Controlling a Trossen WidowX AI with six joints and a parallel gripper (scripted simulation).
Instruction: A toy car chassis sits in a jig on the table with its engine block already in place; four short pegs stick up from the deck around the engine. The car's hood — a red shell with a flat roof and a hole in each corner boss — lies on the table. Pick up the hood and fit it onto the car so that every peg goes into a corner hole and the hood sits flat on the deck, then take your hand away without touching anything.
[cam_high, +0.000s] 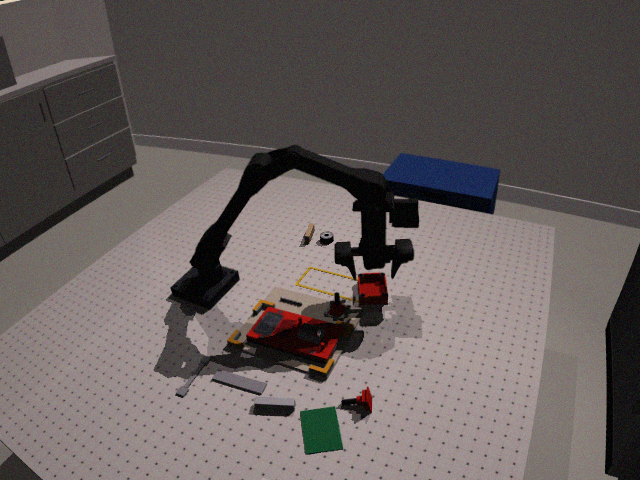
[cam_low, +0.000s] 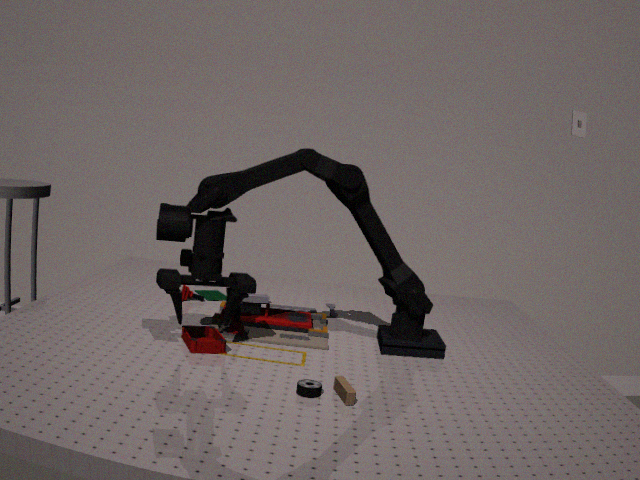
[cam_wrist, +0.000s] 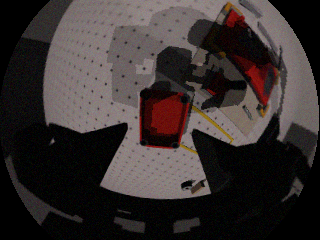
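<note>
Right now my gripper tip is 30 mm above the red hood. The rest, counted from my gripper tip: wooden block (290 mm behind, 140 mm to the left, 30 mm below); grey engine block (220 mm to the right, 40 mm behind, 20 mm below); green card (410 mm to the right, 100 mm ahead, 40 mm below).
</note>
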